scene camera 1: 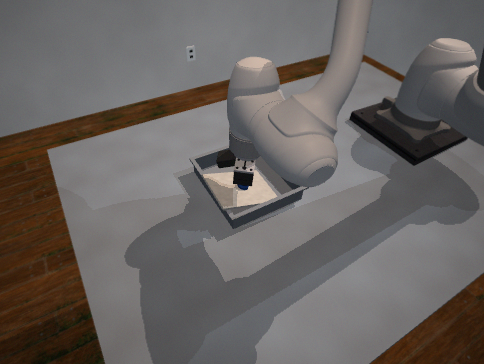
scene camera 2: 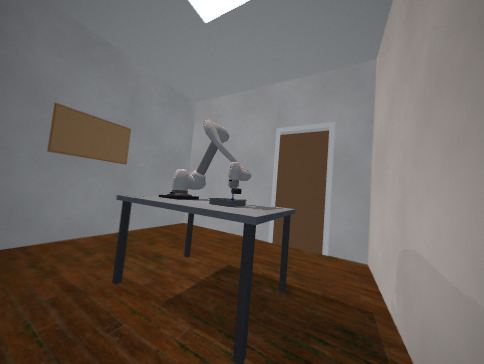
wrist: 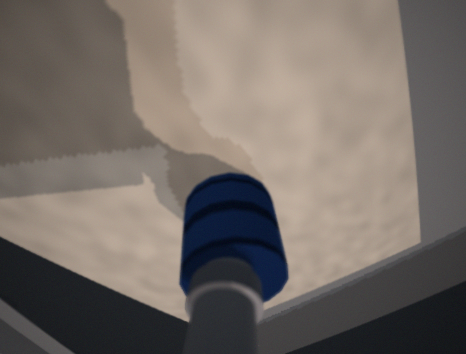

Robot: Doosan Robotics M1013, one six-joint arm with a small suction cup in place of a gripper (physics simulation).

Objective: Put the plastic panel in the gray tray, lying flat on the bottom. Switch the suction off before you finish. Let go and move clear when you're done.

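Pixels of known places: hand at its tool point: (scene camera 1: 243, 188) (wrist: 231, 198); arm's base at its link origin: (scene camera 1: 411, 122) (scene camera 2: 179, 195).
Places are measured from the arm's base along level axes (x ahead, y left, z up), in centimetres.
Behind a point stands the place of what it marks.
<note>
The gray tray (scene camera 1: 267, 212) @[x 63.9, y 9.0, z -2.0 cm] (scene camera 2: 220, 202) @[x 64.3, y -14.0, z -0.3 cm] stands on the table. The plastic panel (scene camera 1: 219, 188) @[x 72.9, y -0.2, z 2.6 cm] (wrist: 320, 100) @[x 67.8, y -3.7, z 1.0 cm], a flat cream sheet, lies inside the tray's walls, about level and low down. A narrow gray strip shows along its edge in the wrist view; whether all of its underside touches the bottom is hidden. My suction cup (scene camera 1: 243, 187) (scene camera 2: 232, 199) (wrist: 232, 225), a blue ribbed bellows, points down into the tray. Its lip meets the panel's upper face, with no gap that I can see, and appears to hold it. The contact itself is hidden under the cup.
The tray's walls stand close around the panel and the cup, and a wall (wrist: 360, 310) @[x 54.6, y -1.2, z -2.4 cm] shows near the cup. My wrist links hang over the tray's back and right sides. The arm's base plate (scene camera 1: 410, 147) @[x 12.0, y 9.5, z 0.5 cm] is at the right of the table (scene camera 2: 200, 210) @[x 72.5, y -44.0, z -4.1 cm].
</note>
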